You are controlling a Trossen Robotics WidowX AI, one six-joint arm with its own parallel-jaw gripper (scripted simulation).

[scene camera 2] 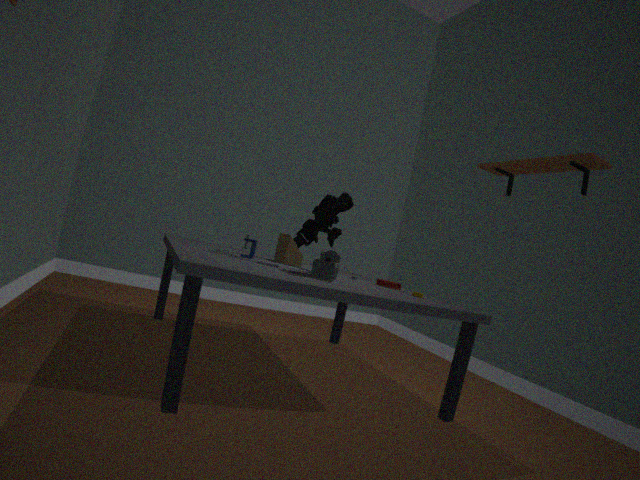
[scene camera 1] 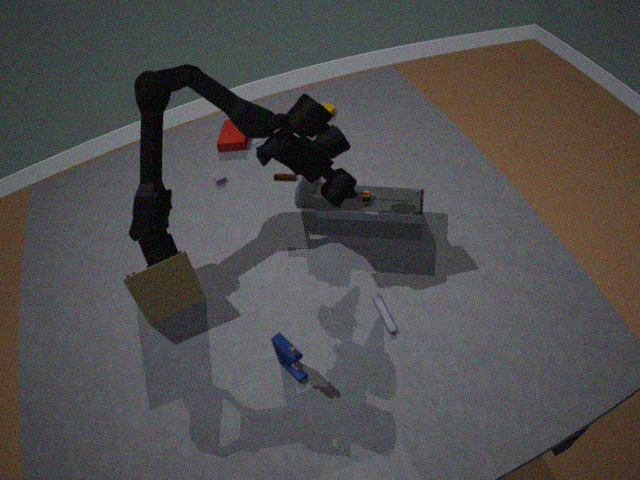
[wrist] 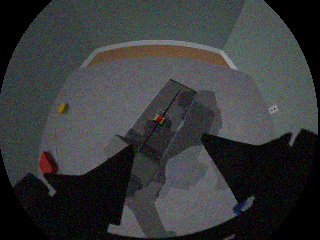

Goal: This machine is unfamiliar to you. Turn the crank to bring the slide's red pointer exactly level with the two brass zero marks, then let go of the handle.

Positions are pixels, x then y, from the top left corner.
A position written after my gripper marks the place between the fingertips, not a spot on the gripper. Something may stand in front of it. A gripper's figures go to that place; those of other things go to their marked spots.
Labels:
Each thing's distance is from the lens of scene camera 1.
my gripper (scene camera 1: 344,185): 108 cm
blue clamp-like part (scene camera 1: 288,355): 91 cm

